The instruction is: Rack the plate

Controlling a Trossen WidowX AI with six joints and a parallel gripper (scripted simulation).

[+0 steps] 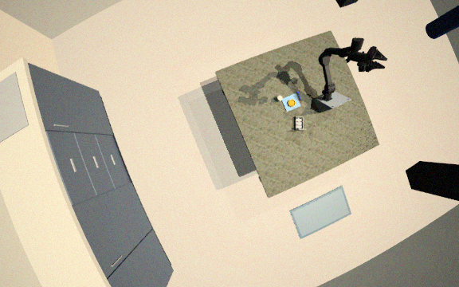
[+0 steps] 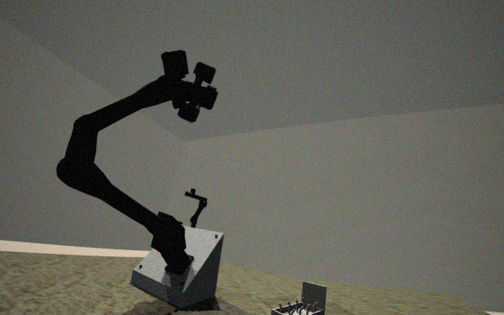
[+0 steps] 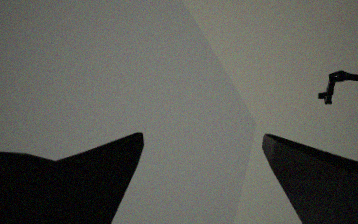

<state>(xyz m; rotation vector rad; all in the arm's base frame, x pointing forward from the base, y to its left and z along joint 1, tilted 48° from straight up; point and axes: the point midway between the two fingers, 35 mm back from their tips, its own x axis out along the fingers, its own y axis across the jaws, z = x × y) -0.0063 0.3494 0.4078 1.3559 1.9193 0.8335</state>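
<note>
My gripper tip is 62 cm above the yellow plate, 32 cm short of it and 7 cm to the left of it. From my gripper tip the other things lie so: dish rack 62 cm below, 34 cm ahead, 14 cm to the left; then blue mat 64 cm below, 31 cm ahead, 7 cm to the right; then pale object 62 cm below, 41 cm ahead, 15 cm to the right.
</note>
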